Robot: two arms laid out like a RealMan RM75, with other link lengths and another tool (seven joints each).
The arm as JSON. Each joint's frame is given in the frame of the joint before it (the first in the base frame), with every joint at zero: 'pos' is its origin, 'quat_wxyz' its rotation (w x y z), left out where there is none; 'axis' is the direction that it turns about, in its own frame. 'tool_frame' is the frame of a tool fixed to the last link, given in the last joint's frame.
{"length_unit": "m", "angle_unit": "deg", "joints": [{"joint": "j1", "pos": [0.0, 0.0, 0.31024], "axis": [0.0, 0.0, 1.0]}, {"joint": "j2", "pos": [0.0, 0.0, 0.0], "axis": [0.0, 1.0, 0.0]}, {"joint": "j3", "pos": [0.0, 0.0, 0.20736], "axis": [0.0, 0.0, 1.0]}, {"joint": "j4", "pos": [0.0, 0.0, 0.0], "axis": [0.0, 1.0, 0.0]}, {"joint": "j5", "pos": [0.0, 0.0, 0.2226], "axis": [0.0, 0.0, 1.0]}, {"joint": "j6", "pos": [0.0, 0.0, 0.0], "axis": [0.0, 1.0, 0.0]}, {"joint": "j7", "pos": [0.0, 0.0, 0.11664], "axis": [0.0, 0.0, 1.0]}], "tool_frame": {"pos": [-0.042, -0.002, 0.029], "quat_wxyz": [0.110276, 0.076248, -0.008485, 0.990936]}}
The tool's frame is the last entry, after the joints.
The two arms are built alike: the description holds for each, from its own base.
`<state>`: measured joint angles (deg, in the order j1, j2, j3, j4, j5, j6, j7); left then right.
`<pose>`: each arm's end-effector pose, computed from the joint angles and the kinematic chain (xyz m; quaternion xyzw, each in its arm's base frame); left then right.
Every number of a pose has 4 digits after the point. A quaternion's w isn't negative.
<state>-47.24 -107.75 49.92 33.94 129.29 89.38 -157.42 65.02 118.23 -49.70 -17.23 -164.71 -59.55 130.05</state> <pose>-0.2015 0.3320 0.1174 -0.7454 0.6532 0.0835 0.1040 0.1582 0.4310 0.0139 0.2345 0.9204 0.1314 0.2839</pose>
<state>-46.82 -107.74 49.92 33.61 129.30 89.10 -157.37 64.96 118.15 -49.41 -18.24 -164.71 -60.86 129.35</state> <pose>-0.2048 0.3304 0.1165 -0.7489 0.6491 0.0846 0.1038 0.1556 0.4314 0.0167 0.2295 0.9224 0.1278 0.2831</pose>
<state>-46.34 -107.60 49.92 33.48 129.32 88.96 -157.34 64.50 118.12 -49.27 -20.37 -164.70 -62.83 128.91</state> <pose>-0.2083 0.3291 0.1171 -0.7518 0.6454 0.0867 0.1037 0.1526 0.4327 0.0224 0.2260 0.9239 0.1260 0.2817</pose>
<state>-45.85 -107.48 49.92 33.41 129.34 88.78 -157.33 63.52 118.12 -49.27 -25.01 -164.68 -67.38 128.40</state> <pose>-0.2117 0.3278 0.1177 -0.7545 0.6418 0.0893 0.1038 0.1462 0.4337 0.0343 0.2203 0.9264 0.1201 0.2808</pose>
